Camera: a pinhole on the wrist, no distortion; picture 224 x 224 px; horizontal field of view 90.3 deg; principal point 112.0 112.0 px. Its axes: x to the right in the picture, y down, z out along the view. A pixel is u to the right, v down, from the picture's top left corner.
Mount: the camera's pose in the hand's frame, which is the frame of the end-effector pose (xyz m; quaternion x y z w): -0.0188 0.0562 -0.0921 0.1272 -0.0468 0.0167 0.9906
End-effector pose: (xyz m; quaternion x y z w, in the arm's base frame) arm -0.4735 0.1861 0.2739 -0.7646 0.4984 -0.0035 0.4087
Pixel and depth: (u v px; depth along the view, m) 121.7 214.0 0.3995
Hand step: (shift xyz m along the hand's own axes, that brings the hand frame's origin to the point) -0.0360 0.3093 0.3877
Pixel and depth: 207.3 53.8 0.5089
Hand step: 0.3813 -0.3207 0.3737
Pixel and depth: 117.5 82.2 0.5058
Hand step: -0.0326 -0.2024 0.3637
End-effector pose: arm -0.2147 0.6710 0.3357 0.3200 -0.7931 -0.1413 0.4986
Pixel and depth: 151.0 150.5 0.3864
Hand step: 0.0756 0.0902 0.3267
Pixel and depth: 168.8 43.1 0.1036
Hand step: 0.0275 -0.0309 -0.0032
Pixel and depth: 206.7 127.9 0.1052
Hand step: 0.0602 0.0459 0.0217
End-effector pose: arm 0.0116 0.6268 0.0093 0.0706 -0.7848 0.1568 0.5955
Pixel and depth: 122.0 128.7 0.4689
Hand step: -0.0216 0.0062 0.3813
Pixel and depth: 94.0 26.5 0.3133
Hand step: -0.0861 -0.2568 0.1446
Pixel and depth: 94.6 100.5 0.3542
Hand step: -0.1035 -0.0701 0.2346
